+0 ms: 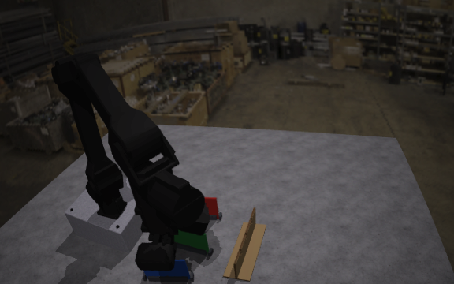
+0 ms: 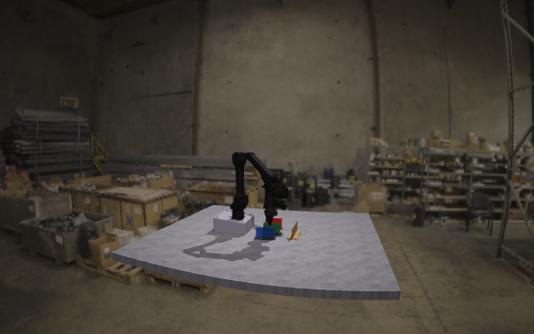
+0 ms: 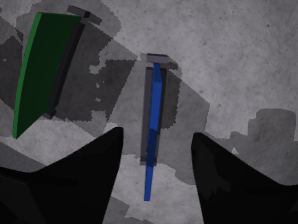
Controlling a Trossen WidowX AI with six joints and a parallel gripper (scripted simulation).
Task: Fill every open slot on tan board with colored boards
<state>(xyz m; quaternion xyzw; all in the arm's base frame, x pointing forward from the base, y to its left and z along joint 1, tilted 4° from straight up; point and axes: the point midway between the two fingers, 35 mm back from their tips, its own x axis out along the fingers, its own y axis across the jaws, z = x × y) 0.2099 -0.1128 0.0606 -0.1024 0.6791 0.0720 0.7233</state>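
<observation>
My gripper tip is 2 cm past the blue board and 6 cm above it. Round my gripper tip: green board: 10 cm to the left, 6 cm below; then tan board: 13 cm ahead, 11 cm to the left, 6 cm below; then red board: 1 cm behind, 21 cm to the left, 6 cm below.
</observation>
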